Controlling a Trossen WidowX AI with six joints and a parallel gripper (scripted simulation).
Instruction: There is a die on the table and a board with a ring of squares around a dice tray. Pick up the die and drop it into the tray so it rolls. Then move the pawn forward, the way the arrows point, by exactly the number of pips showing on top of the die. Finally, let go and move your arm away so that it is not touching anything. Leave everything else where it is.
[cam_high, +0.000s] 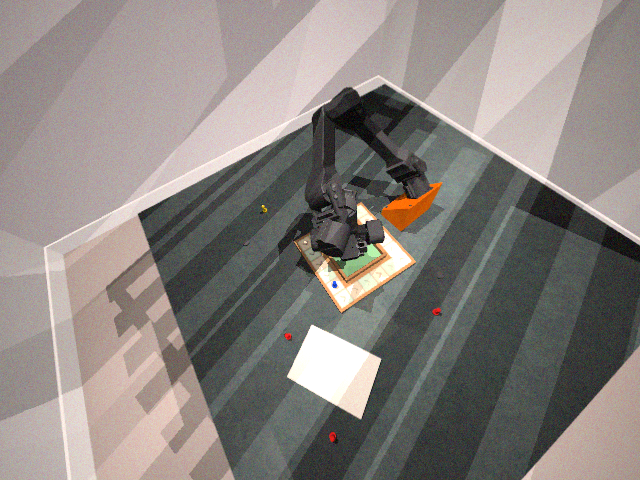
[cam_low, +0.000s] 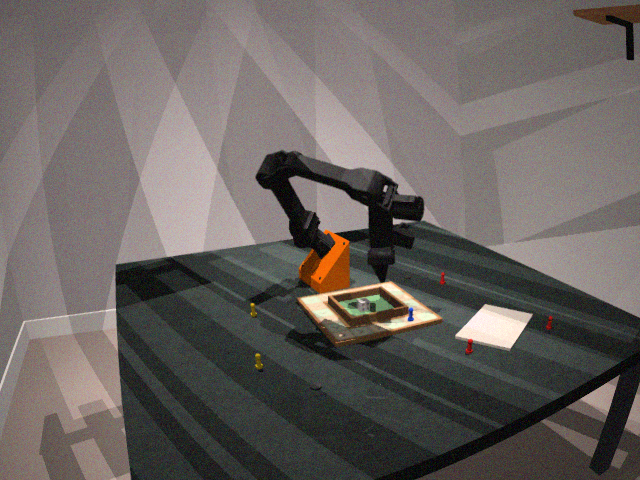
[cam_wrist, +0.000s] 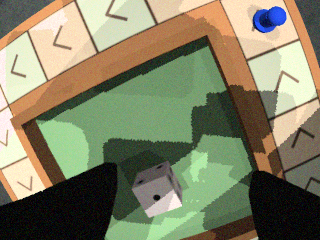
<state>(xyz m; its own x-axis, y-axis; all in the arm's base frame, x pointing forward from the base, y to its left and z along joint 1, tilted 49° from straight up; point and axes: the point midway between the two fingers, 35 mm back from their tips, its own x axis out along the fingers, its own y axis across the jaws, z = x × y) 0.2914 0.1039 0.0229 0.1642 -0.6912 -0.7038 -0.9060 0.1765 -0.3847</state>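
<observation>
Right now the blue pawn is 70 mm ahead of my gripper tip, 50 mm to the left of it and 80 mm below it. The rest, counted from my gripper tip: white sheet 190 mm ahead, 240 mm to the left, 100 mm below; then green dice tray 30 mm behind, 30 mm to the right, 100 mm below; then white die 30 mm behind, 40 mm to the right, 80 mm below.
</observation>
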